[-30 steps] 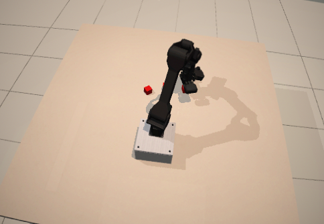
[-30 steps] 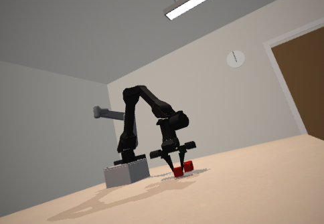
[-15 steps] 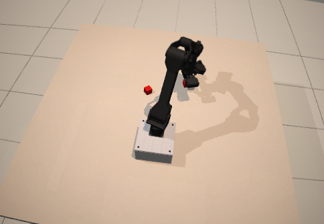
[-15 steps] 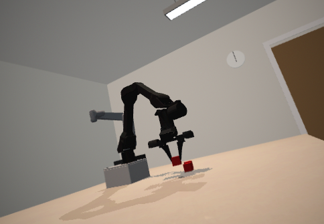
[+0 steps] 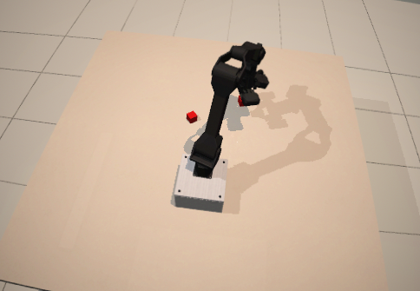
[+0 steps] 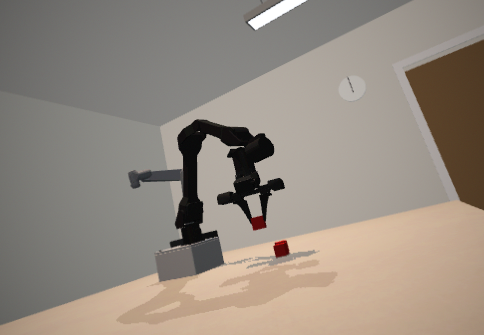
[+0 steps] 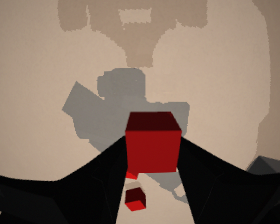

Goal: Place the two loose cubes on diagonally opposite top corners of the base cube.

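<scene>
Right now the red base cube is 200 mm to the left of my gripper tip, 90 mm below it and 50 mm behind it.
</scene>
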